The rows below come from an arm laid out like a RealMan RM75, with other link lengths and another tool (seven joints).
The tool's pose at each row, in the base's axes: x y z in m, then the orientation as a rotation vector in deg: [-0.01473 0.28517 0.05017 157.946 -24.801 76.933]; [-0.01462 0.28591 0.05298 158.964 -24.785 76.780]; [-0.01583 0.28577 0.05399 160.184 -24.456 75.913]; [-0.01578 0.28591 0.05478 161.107 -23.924 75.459]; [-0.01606 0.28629 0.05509 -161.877 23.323 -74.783]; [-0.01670 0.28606 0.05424 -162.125 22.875 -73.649]
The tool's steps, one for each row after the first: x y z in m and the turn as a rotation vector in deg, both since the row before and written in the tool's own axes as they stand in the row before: [0.00208 -0.00097 -0.00179 0.741 -0.486 0.256]; [0.00010 0.00036 -0.00154 0.621 -0.921 -0.017]; [0.00060 -0.00023 -0.00049 0.612 -0.583 -0.149]; [-0.00003 -0.00033 -0.00046 0.698 -0.679 -0.134]; [-0.00098 0.00046 0.00010 0.297 -0.757 -0.151]
